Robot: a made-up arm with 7 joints. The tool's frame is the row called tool. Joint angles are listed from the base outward.
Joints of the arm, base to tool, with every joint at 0 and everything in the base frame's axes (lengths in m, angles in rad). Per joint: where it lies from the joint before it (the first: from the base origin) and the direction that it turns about. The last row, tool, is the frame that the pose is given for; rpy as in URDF.
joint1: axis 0 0.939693 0.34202 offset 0.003 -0.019 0.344
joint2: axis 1 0 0 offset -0.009 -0.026 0
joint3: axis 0 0 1 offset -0.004 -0.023 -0.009
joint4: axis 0 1 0 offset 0.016 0.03 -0.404
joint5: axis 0 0 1 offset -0.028 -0.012 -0.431
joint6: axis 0 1 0 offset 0.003 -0.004 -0.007
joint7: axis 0 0 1 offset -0.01 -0.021 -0.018
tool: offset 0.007 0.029 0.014 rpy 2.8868 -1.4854 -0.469
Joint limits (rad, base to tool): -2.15..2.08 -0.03..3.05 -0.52..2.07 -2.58..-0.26 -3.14..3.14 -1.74..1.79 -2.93..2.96
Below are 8 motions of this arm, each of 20 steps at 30 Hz.
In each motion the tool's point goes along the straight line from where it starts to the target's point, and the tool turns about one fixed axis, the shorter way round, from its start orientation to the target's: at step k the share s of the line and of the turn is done. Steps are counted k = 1, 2, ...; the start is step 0. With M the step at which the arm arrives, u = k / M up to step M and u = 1 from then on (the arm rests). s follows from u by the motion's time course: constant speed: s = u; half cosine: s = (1 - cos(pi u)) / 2; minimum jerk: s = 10 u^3 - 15 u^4 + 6 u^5.
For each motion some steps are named. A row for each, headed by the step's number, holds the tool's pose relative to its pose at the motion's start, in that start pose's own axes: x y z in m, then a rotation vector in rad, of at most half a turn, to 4 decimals.
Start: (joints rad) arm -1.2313 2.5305 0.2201 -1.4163 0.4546 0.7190 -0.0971
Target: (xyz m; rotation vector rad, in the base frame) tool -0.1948 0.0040 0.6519 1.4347 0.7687 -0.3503
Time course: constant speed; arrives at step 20
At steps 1, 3, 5, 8, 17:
1: 0.0160 0.0004 -0.0009 0.0435 0.0064 0.0496
3: 0.0480 0.0013 -0.0027 0.1306 0.0191 0.1487
5: 0.0799 0.0022 -0.0045 0.2177 0.0318 0.2479
8: 0.1279 0.0035 -0.0072 0.3484 0.0508 0.3966
17: 0.2718 0.0074 -0.0153 0.7403 0.1080 0.8427

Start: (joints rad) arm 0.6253 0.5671 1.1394 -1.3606 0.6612 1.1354 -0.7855
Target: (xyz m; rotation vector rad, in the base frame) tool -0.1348 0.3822 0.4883 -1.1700 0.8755 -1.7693
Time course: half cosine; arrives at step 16
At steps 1, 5, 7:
1: 0.0042 -0.0001 -0.0005 0.0044 0.0025 0.0064
5: 0.0965 -0.0033 -0.0108 0.1017 0.0567 0.1469
7: 0.1748 -0.0060 -0.0195 0.1842 0.1027 0.2661

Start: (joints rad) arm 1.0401 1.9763 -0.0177 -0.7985 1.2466 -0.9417 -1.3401
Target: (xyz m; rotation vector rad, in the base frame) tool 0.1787 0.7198 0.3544 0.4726 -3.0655 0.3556
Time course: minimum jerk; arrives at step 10
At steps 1, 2, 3, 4, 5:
1: 0.0001 0.0002 0.0000 0.0030 0.0006 -0.0006
2: 0.0010 0.0011 -0.0001 0.0204 0.0038 -0.0040
3: 0.0028 0.0032 -0.0004 0.0575 0.0106 -0.0114
4: 0.0054 0.0062 -0.0007 0.1119 0.0206 -0.0221
5: 0.0085 0.0098 -0.0012 0.1763 0.0324 -0.0348

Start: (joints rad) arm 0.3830 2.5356 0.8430 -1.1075 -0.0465 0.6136 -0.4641
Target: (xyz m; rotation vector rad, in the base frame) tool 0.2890 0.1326 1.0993 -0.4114 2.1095 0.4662
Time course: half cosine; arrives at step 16
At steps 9, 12, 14, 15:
9: -0.0482 0.0524 -0.1397 -0.0632 -0.0270 0.0743
12: -0.0689 0.0749 -0.1996 -0.0903 -0.0385 0.1061
14: -0.0777 0.0844 -0.2250 -0.1018 -0.0434 0.1196
15: -0.0800 0.0869 -0.2316 -0.1048 -0.0447 0.1231

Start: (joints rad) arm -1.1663 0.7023 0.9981 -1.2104 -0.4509 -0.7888 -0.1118
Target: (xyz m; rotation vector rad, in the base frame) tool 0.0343 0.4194 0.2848 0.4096 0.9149 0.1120
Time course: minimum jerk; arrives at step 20
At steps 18, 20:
18: 0.1557 -0.4569 -0.1243 -0.9756 -0.0229 0.6810
20: 0.1570 -0.4609 -0.1254 -0.9841 -0.0231 0.6868

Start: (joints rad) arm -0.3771 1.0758 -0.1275 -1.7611 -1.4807 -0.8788 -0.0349
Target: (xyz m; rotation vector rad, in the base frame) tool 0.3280 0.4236 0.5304 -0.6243 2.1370 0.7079
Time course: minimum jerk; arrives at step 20
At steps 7, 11, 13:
7: 0.0900 0.0150 -0.0228 -0.1196 -0.1613 -0.3508
11: 0.2269 0.0377 -0.0574 -0.3016 -0.4069 -0.8847
13: 0.2926 0.0486 -0.0741 -0.3889 -0.5247 -1.1408

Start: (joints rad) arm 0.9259 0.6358 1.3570 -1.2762 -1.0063 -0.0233 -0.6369
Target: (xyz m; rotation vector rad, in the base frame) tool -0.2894 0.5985 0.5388 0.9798 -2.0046 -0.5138
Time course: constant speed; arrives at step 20
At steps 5, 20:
5: -0.0249 0.0196 -0.0717 -0.1512 0.1283 0.1650
20: -0.0995 0.0785 -0.2869 -0.6049 0.5130 0.6599

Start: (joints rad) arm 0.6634 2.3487 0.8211 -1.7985 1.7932 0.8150 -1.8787
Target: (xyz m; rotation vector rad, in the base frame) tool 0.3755 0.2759 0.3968 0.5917 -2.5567 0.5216
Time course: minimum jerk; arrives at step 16
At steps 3, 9, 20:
3: -0.0013 0.0107 0.0110 0.0331 -0.0125 -0.0143
9: -0.0160 0.1351 0.1389 0.4184 -0.1576 -0.1812
20: -0.0259 0.2193 0.2255 0.6793 -0.2559 -0.2941

